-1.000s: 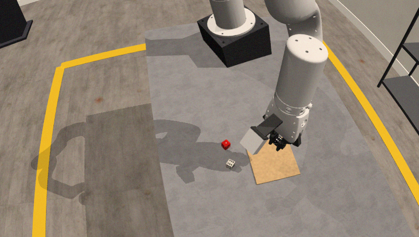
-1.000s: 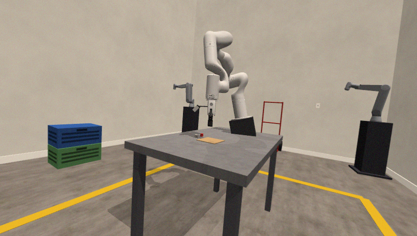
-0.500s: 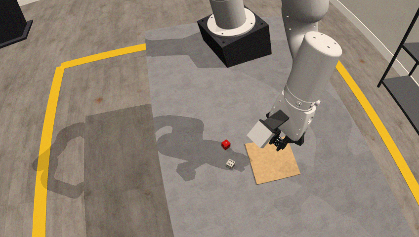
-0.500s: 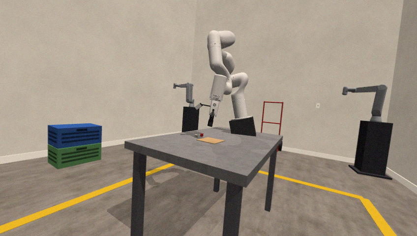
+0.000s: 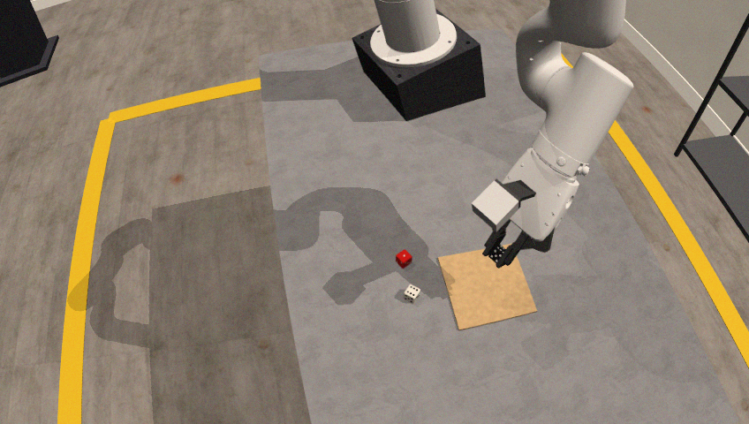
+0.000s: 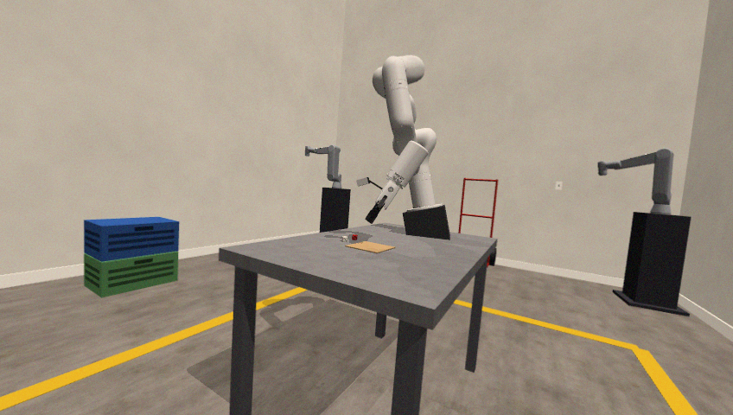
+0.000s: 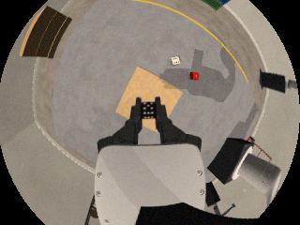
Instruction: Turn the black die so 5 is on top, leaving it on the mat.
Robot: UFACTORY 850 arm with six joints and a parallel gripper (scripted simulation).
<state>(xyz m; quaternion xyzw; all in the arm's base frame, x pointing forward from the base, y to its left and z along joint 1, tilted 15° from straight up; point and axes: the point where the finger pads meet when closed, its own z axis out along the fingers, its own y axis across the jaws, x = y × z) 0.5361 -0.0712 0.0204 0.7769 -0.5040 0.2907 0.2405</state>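
My gripper is now 1 cm above the black die. The rest, counted from my hand: white die (3 cm behind, 12 cm to the right, 11 cm below); mat (12 cm below); red die (10 cm behind, 11 cm to the right, 11 cm below).
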